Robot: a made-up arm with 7 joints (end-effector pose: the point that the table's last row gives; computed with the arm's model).
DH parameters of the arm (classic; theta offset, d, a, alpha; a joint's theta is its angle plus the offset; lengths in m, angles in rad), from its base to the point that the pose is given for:
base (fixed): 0 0.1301 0.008 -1.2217
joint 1: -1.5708 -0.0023 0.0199 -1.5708
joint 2: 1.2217 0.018 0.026 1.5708
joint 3: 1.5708 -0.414 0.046 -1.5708
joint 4: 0 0.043 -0.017 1.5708
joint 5: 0 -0.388 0.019 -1.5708
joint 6: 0 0.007 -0.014 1.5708
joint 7: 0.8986 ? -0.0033 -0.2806
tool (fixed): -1.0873 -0.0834 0 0
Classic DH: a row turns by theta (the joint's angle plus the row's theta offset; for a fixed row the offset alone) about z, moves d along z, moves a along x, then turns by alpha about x.
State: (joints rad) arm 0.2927 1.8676 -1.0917 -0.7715 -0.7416 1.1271 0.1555
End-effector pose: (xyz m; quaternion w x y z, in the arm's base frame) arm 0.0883 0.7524 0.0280 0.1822 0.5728 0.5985 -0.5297
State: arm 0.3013 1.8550 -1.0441 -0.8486 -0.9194 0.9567 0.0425
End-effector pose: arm 0.0978 0.7367 0.0039 0.1424 0.4792 0.5889 -0.6351
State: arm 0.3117 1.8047 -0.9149 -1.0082 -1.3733 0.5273 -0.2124
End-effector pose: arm 0.1371 0.6987 -0.0458 0.0476 -0.2502 -0.5327 0.8071
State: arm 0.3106 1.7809 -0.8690 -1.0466 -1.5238 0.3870 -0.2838
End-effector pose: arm 0.1543 0.6868 -0.0595 0.1239 -0.1823 -0.5124 0.8300
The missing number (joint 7, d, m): 0.0912
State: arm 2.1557 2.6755 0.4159 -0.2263 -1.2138 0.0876 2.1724
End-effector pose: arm 0.4393 0.6353 -0.1123 0.5870 0.4606 0.0835 -0.6605
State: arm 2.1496 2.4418 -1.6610 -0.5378 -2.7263 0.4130 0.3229
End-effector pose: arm 0.1577 0.7756 0.2645 0.5786 0.8110 0.0780 0.0384
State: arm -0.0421 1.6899 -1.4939 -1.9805 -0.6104 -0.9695 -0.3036
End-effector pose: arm 0.1036 0.3166 -0.2417 0.0412 -0.4391 -0.3911 -0.8078
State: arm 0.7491 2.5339 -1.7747 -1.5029 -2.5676 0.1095 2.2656
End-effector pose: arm -0.0878 0.5878 0.3198 0.4600 -0.2545 0.5698 -0.6317
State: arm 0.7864 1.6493 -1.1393 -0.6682 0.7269 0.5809 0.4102
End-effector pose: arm -0.1533 0.7240 -0.0717 0.7626 0.4363 0.4494 -0.1619
